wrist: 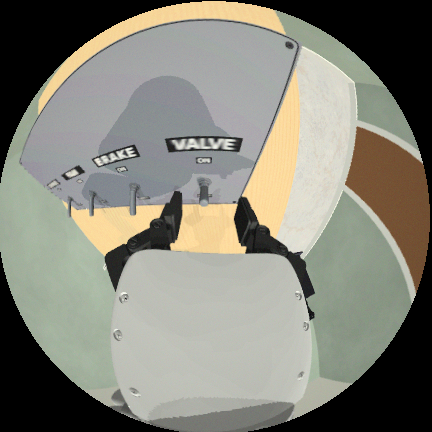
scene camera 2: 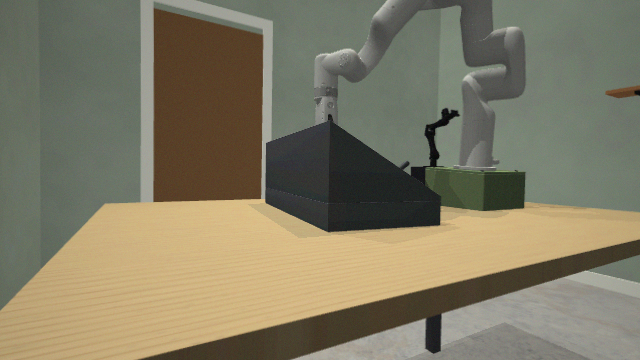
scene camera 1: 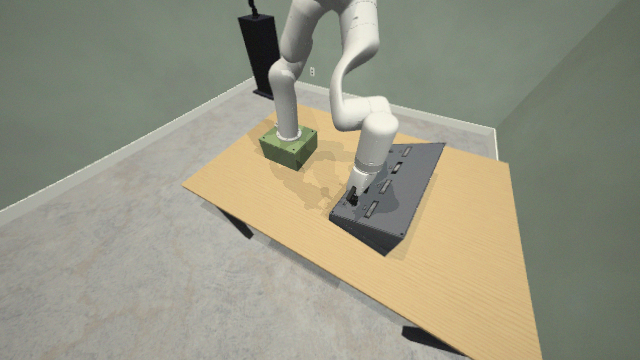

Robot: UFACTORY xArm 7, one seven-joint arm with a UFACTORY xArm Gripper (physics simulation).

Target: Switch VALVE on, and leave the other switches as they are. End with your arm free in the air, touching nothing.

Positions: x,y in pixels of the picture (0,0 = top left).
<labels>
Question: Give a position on a grey sloped switch panel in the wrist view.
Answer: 190,102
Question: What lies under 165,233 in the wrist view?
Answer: My gripper.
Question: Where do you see a grey sloped switch panel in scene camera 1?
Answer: At 381,219
</labels>
